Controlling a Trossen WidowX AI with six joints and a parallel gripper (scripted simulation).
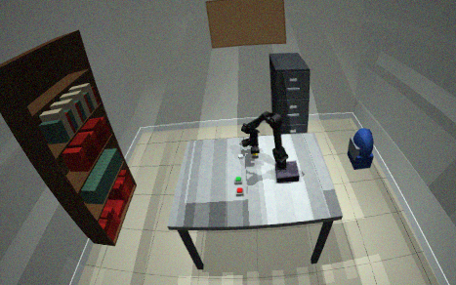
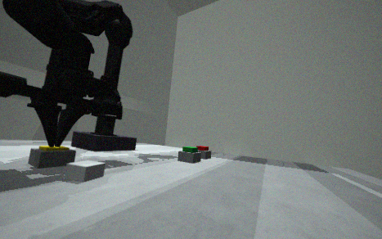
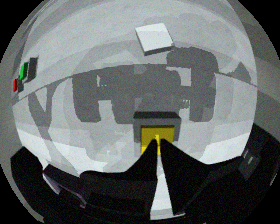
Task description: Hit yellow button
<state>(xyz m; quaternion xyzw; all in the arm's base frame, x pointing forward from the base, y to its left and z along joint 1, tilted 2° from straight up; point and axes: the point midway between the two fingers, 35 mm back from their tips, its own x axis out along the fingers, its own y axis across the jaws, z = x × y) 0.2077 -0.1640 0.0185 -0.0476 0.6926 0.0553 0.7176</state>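
The yellow button is 1 cm below my gripper tip. The rest, counted from my gripper tip: white block (11 cm ahead, 2 cm to the left, 2 cm below); then red button (38 cm to the left, 6 cm ahead); then green button (28 cm to the left, 8 cm ahead).
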